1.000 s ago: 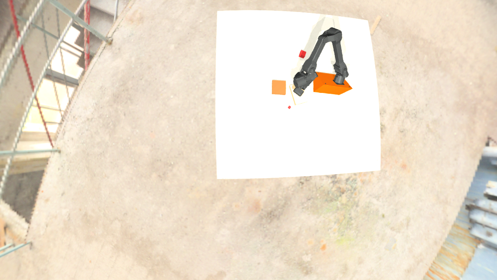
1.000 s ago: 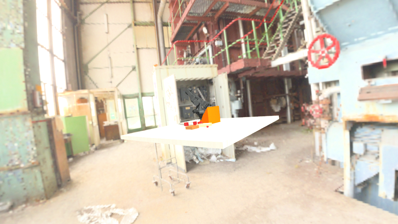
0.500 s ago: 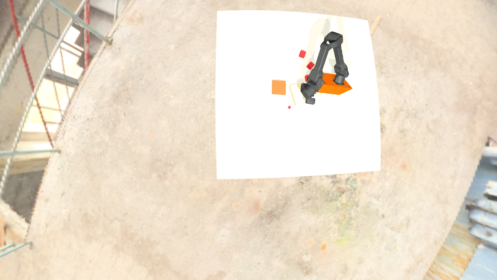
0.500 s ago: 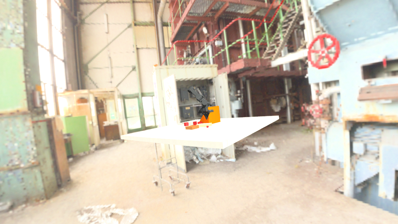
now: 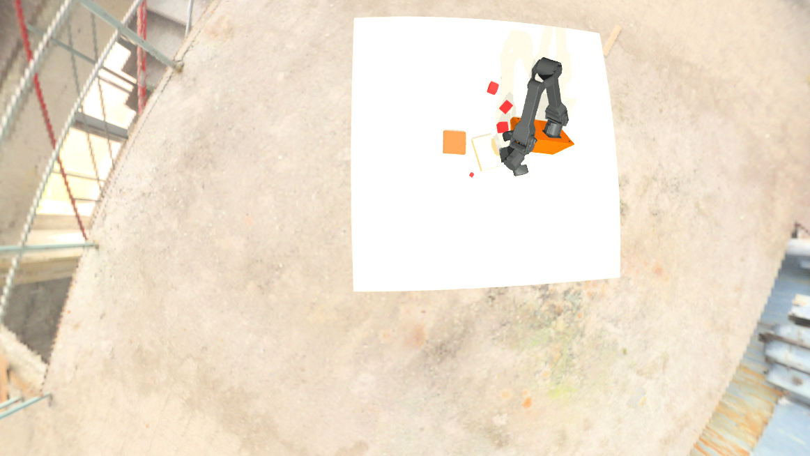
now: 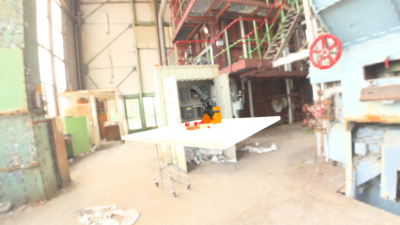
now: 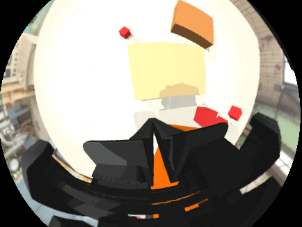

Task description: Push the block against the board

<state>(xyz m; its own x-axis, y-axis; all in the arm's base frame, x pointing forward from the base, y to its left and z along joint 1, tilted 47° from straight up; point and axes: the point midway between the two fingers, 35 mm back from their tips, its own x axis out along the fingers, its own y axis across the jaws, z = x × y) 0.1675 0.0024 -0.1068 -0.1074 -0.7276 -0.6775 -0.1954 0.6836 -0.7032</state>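
The square block lies 230 mm ahead of my gripper tip, 80 mm to the right of it and 50 mm below it. Also, from my gripper tip: board 80 mm ahead, 30 mm to the right, 50 mm below; then tiny red piece 160 mm ahead, 60 mm to the left, 50 mm below.
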